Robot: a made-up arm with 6 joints. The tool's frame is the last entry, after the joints. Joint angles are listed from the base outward. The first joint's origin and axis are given. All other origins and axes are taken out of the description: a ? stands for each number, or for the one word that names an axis. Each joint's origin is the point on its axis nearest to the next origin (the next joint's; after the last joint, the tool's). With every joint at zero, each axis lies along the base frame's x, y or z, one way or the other. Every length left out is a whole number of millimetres.
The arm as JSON. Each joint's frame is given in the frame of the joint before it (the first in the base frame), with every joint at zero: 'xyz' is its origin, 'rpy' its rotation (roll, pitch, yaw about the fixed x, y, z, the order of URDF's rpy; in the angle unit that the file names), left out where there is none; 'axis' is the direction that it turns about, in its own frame. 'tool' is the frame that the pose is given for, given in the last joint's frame.
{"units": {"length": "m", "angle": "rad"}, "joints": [
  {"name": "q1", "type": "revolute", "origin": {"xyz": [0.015, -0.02, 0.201]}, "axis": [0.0, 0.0, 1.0]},
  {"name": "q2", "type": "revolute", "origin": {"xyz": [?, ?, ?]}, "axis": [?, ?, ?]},
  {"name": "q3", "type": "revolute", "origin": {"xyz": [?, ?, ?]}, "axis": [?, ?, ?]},
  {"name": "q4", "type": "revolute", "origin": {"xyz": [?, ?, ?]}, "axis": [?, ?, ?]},
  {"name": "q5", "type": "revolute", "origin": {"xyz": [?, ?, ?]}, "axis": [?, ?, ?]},
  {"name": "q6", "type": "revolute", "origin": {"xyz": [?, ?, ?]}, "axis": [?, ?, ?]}
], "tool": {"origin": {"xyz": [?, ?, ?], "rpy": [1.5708, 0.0, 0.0]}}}
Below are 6 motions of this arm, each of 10 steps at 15 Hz.
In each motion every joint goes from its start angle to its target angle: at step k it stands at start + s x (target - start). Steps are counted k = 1, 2, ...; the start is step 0. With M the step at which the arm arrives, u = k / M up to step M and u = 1 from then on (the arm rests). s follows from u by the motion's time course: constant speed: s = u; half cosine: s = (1 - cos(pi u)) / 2; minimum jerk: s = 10 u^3 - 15 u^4 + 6 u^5.
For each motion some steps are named. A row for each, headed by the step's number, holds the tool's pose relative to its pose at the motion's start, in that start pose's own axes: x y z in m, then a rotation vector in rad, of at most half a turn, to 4 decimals.
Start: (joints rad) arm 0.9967 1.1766 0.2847 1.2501 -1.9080 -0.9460
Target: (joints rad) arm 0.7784 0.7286 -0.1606 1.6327 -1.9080 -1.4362
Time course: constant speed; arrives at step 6
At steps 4, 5, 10:
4: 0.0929 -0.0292 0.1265 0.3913 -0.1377 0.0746
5: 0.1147 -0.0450 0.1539 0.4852 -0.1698 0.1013
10: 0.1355 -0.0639 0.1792 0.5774 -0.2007 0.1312

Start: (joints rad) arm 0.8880 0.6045 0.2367 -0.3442 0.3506 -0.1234
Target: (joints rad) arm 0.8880 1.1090 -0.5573 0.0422 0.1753 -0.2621
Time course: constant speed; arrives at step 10
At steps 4, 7, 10:
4: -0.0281 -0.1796 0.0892 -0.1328 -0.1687 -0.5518
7: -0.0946 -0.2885 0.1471 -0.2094 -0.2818 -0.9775
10: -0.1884 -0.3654 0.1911 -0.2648 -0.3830 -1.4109

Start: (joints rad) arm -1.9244 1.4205 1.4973 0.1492 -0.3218 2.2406
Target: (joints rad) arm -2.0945 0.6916 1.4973 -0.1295 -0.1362 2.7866
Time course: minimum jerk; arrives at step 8
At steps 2, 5, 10:
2: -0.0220 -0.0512 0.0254 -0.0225 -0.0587 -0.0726
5: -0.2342 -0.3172 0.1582 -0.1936 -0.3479 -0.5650
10: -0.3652 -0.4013 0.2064 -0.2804 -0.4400 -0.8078

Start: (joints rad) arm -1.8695 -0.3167 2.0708 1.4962 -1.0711 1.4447
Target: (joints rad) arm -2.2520 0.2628 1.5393 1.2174 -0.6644 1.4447
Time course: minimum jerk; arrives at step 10
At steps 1, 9, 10:
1: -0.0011 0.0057 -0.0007 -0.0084 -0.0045 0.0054
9: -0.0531 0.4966 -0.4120 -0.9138 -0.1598 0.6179
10: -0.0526 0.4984 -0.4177 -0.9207 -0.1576 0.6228

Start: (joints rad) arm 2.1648 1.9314 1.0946 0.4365 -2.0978 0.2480
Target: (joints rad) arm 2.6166 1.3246 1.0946 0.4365 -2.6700 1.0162
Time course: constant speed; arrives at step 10
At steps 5, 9, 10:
5: -0.1915 -0.2100 -0.1240 -0.3192 -0.1460 0.0005
9: -0.2728 -0.4074 -0.2601 -0.5960 -0.2496 -0.0185
10: -0.2816 -0.4595 -0.2955 -0.6687 -0.2742 -0.0263

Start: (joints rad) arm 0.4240 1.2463 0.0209 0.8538 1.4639 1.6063
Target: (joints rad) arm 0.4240 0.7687 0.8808 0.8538 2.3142 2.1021
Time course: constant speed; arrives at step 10
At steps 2, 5, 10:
2: 0.0557 -0.0775 0.0742 -0.3005 -0.3444 -0.0338
5: 0.1169 -0.1738 0.2302 -0.7453 -0.8645 -0.0832
10: 0.1287 -0.2413 0.5701 -1.4141 -1.7736 -0.1349

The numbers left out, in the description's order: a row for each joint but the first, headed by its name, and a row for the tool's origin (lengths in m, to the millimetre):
q2: xyz -0.025 0.009 0.0, axis 0.0 1.0 0.0
q3: xyz 0.023 0.0 0.451, axis 0.0 -1.0 0.0
q4: xyz 0.381 0.0 -0.024, axis -1.0 0.0 0.0
q5: xyz 0.0 -0.126 0.012, axis 0.0 -1.0 0.0
q6: xyz 0.003 0.0 0.012, axis -1.0 0.0 0.0
tool: xyz 0.0 0.004 0.027

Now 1 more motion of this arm.
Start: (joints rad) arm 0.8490 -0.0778 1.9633 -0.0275 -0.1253 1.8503
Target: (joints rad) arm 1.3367 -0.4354 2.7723 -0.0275 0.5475 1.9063
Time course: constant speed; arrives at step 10
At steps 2, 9, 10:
2: -0.0129 -0.0558 0.0980 0.0732 -0.3420 -0.1451
9: -0.2316 -0.3151 0.3018 0.1587 -1.4337 -0.8952
10: -0.2800 -0.3480 0.3091 0.1384 -1.5733 -1.0270

